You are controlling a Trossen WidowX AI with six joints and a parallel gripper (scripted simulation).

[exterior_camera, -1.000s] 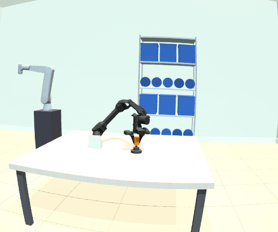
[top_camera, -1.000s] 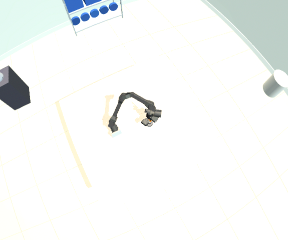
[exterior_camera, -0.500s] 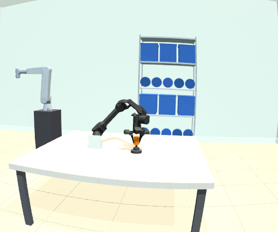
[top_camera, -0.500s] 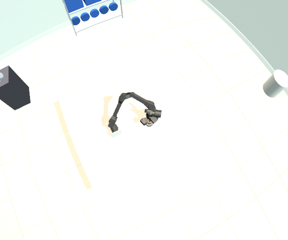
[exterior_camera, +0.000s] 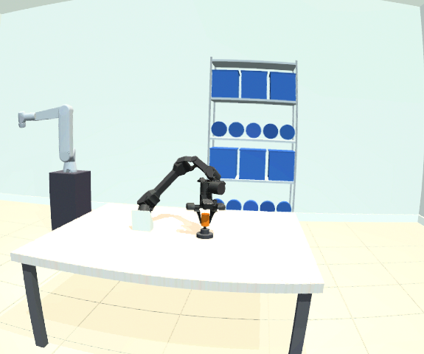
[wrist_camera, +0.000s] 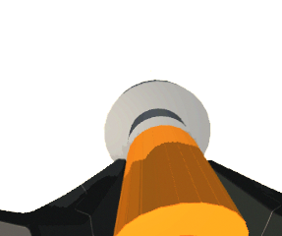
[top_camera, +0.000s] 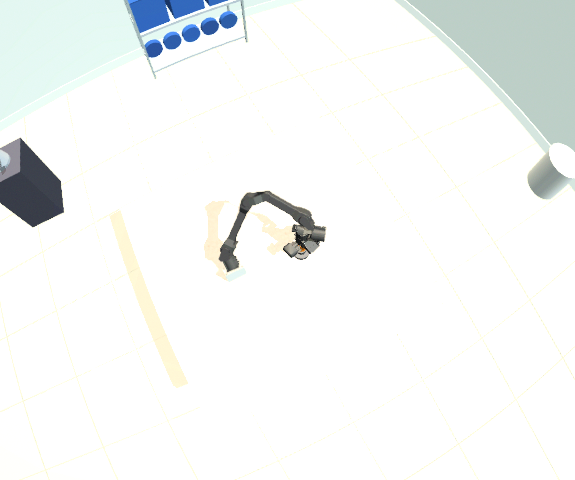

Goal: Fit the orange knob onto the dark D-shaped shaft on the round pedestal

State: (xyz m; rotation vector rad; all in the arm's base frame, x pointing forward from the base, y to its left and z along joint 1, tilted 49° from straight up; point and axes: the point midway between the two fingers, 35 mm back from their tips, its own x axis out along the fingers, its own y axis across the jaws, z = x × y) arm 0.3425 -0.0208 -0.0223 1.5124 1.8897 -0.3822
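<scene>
Now: the orange knob 20 mm above my gripper tip. Also, from my gripper tip: pedestal 40 mm below.
</scene>
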